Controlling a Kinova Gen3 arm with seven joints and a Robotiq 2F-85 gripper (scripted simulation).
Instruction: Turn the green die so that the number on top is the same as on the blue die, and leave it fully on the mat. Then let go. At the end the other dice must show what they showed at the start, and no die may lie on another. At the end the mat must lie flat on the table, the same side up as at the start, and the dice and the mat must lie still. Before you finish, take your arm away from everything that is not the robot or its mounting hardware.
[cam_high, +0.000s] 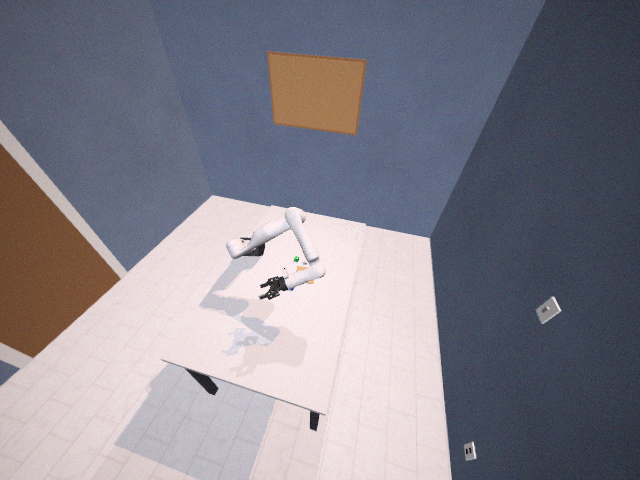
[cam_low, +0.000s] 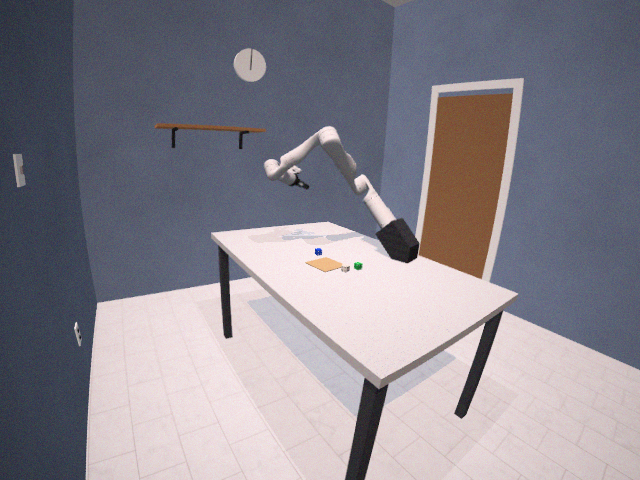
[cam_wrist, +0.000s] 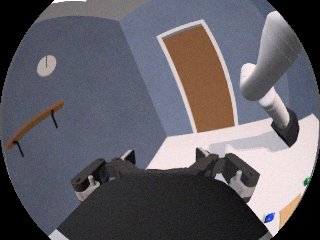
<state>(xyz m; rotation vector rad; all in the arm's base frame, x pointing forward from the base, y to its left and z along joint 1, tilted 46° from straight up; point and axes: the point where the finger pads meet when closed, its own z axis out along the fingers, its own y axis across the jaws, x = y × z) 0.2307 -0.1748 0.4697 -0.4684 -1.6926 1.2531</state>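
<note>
My gripper is now 15 cm short of the tan mat, 40 cm to the right of it and 33 cm above it. Also, from my hand: white die (13 cm ahead, 51 cm to the left, 32 cm below); green die (6 cm ahead, 53 cm to the left, 32 cm below); blue die (8 cm ahead, 27 cm to the left, 32 cm below).
</note>
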